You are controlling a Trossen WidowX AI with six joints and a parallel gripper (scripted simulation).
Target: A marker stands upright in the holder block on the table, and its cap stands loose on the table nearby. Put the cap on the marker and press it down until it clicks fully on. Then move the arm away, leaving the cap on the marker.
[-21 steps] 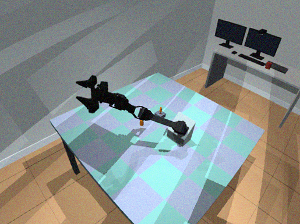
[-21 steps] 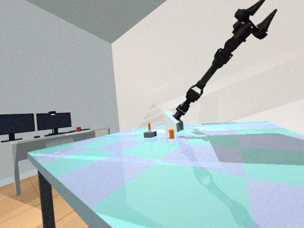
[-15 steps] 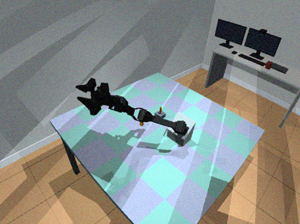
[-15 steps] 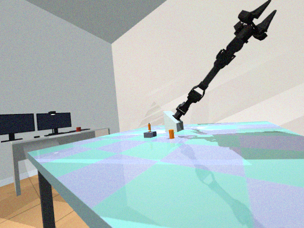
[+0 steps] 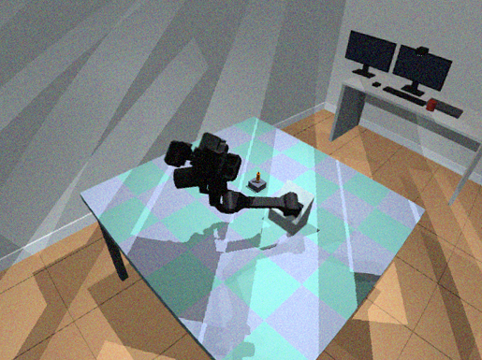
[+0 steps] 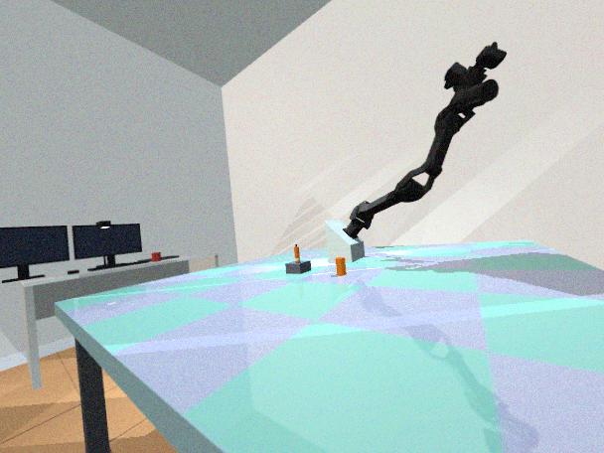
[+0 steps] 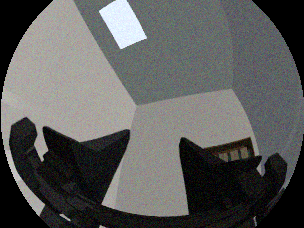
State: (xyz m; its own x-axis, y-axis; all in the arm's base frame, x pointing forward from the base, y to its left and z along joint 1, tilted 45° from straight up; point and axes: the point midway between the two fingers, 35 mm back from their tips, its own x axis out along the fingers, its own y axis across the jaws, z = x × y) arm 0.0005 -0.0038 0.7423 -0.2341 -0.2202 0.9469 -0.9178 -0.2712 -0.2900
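Now: gripper tip 640 mm above the orange cap, 460 mm to the left of it and 310 mm short of it. From my gripper tip the other things lie so: grey holder block (650 mm below, 640 mm to the right, 280 mm ahead).
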